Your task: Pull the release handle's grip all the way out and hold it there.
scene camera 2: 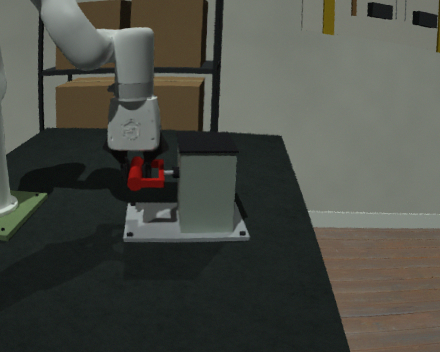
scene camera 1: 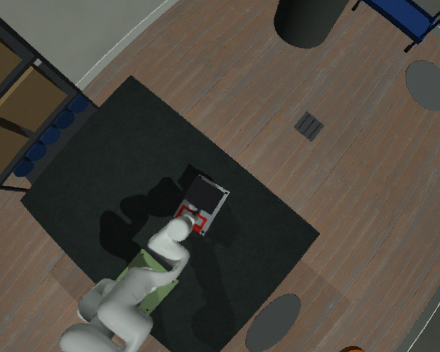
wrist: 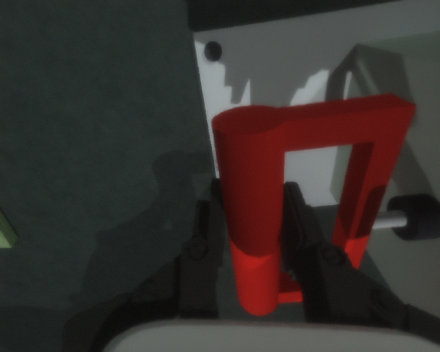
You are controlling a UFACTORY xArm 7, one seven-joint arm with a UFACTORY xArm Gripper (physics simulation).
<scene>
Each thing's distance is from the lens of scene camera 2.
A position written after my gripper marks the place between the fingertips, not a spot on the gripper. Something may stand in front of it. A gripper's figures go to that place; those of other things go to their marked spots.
my gripper (scene camera 2: 136, 181): 0.89 m
red release handle grip (scene camera 2: 136, 181): 0.82 m
white base plate (scene camera 2: 145, 222): 0.91 m
</scene>
